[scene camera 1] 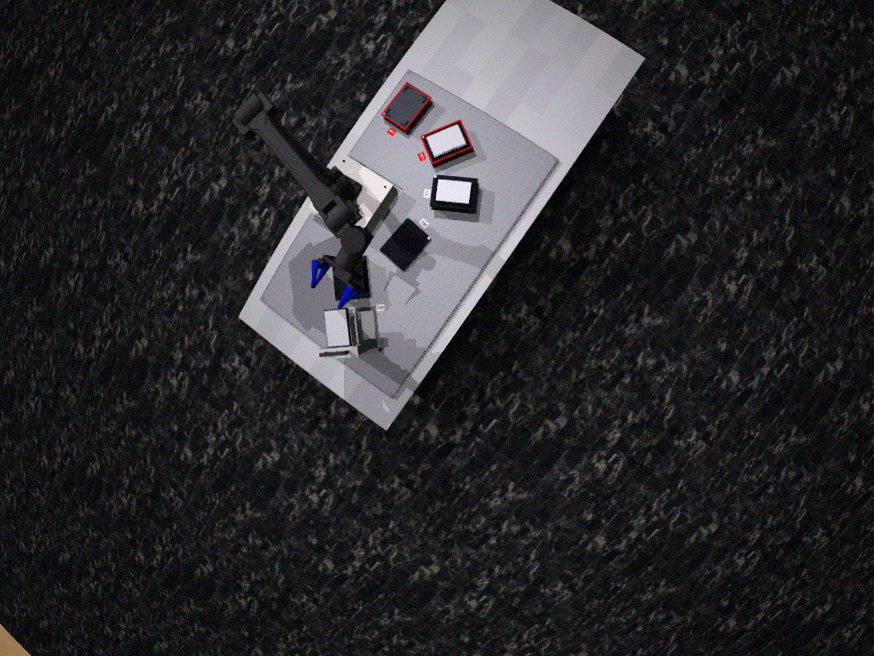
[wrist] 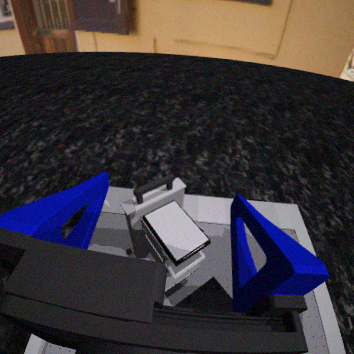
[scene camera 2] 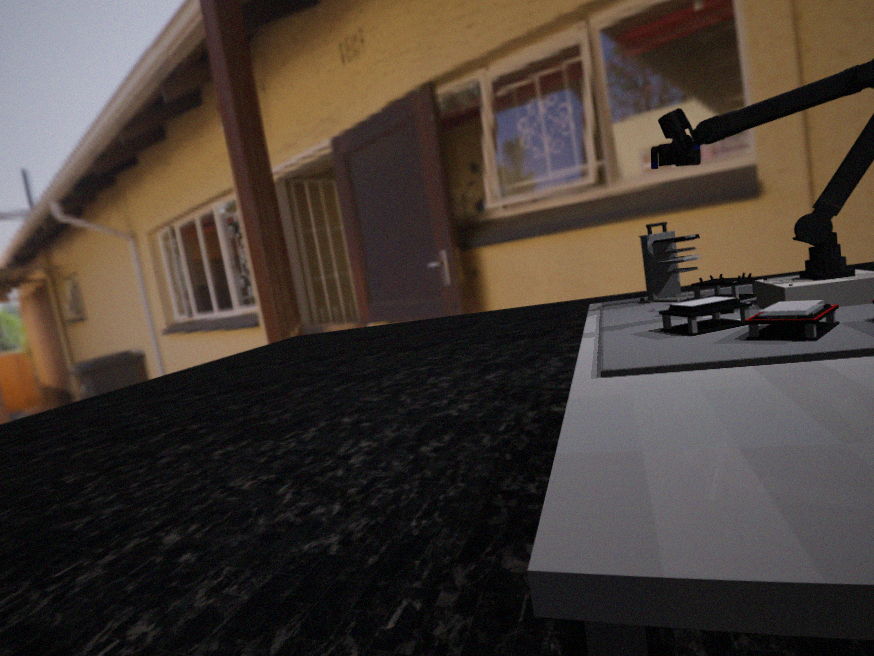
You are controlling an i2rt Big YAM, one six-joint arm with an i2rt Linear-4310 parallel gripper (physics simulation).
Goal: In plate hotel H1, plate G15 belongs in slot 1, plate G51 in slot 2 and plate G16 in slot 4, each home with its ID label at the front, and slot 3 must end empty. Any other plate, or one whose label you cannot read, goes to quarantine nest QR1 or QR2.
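Observation:
Plate hotel H1 is a grey tower with a handle and stacked shelves. A white-topped plate lies on its top level; its label is not readable, and the lower levels are mostly hidden. My gripper is open and empty, high above the table and apart from the hotel. A white-topped plate sits in a red-rimmed nest. Another white-topped plate sits on a black nest. Their labels are unreadable.
A second red-rimmed nest shows no white plate. Black nests stand between the arm base and the table's middle; one is partly beneath the gripper in scene camera 1. The table's end edge lies behind the hotel.

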